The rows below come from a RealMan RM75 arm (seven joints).
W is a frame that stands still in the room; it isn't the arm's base.
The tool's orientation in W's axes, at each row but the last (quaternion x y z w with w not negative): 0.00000 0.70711 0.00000 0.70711; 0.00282 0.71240 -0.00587 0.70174; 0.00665 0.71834 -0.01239 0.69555; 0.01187 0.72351 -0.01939 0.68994; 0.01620 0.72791 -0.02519 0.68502; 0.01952 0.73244 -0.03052 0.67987; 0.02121 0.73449 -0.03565 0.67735; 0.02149 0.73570 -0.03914 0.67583; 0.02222 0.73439 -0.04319 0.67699; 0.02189 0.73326 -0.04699 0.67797; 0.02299 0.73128 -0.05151 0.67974; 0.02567 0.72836 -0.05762 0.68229; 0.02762 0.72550 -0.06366 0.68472
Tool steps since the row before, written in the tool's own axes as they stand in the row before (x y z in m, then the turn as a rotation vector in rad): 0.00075 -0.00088 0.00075 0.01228 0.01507 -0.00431; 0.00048 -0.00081 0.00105 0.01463 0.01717 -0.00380; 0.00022 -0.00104 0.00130 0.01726 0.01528 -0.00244; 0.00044 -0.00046 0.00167 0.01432 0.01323 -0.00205; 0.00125 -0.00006 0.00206 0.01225 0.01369 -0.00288; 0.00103 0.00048 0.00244 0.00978 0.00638 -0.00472; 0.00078 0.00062 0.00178 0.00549 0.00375 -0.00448; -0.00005 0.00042 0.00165 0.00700 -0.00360 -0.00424; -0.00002 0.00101 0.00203 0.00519 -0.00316 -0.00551; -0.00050 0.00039 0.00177 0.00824 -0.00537 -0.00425; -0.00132 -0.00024 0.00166 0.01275 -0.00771 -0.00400; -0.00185 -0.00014 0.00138 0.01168 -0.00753 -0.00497; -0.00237 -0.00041 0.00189 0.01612 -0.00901 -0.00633
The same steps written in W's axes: 0.00075 -0.00088 -0.00075 -0.00431 0.01507 -0.01228; 0.00103 -0.00082 -0.00049 -0.00381 0.01715 -0.01465; 0.00126 -0.00108 -0.00025 -0.00259 0.01521 -0.01730; 0.00163 -0.00054 -0.00051 -0.00215 0.01317 -0.01436; 0.00197 -0.00019 -0.00137 -0.00282 0.01370 -0.01225; 0.00238 0.00029 -0.00122 -0.00498 0.00657 -0.00952; 0.00175 0.00046 -0.00093 -0.00460 0.00401 -0.00520; 0.00168 0.00028 -0.00010 -0.00511 -0.00337 -0.00652; 0.00211 0.00082 -0.00018 -0.00618 -0.00276 -0.00463; 0.00183 0.00023 0.00035 -0.00539 -0.00518 -0.00767; 0.00172 -0.00037 0.00121 -0.00572 -0.00770 -0.01208; 0.00148 -0.00023 0.00177 -0.00659 -0.00736 -0.01097; 0.00196 -0.00054 0.00228 -0.00839 -0.00886 -0.01524
